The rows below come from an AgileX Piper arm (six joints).
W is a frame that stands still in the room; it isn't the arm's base.
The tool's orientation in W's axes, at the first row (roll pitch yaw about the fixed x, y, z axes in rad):
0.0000, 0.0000, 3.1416
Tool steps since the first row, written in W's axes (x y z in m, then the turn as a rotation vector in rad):
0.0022, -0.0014, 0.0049, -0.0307, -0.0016, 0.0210
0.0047, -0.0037, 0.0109, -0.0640, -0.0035, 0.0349
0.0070, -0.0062, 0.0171, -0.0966, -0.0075, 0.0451
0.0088, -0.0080, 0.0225, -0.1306, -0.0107, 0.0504
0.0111, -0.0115, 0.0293, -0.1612, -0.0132, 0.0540
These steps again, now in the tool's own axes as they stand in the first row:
-0.0022, 0.0014, 0.0049, 0.0307, 0.0016, 0.0210
-0.0047, 0.0037, 0.0109, 0.0640, 0.0035, 0.0349
-0.0070, 0.0062, 0.0171, 0.0966, 0.0075, 0.0451
-0.0088, 0.0080, 0.0225, 0.1306, 0.0107, 0.0504
-0.0111, 0.0115, 0.0293, 0.1612, 0.0132, 0.0540

